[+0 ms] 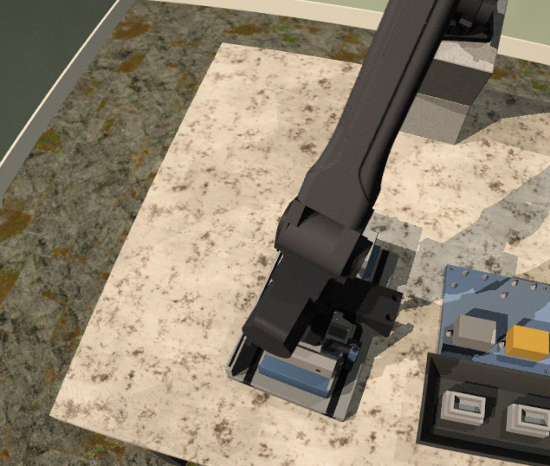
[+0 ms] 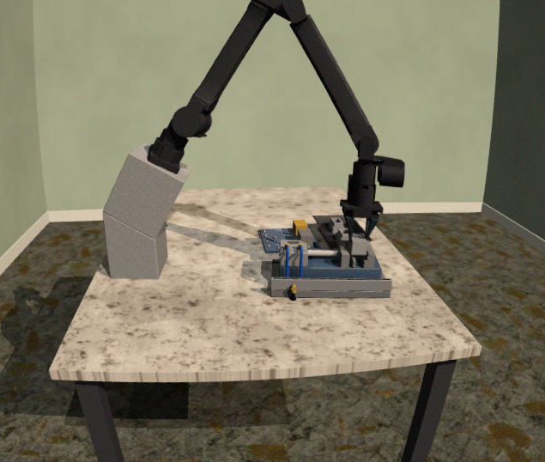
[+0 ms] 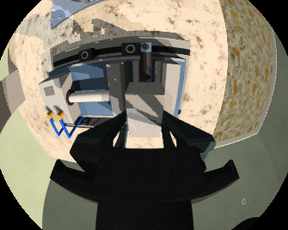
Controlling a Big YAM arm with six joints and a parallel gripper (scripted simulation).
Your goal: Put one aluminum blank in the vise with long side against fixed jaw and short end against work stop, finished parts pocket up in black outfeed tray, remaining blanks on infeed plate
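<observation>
My gripper is now 3 cm short of the fixed jaw and 5 cm above it. From my hand the other things lie so: hosed end block 16 cm behind, 5 cm to the left, 5 cm below; infeed plate 8 cm behind, 32 cm to the left, 12 cm below; dark rail 9 cm behind, 6 cm to the right, 9 cm below.
</observation>
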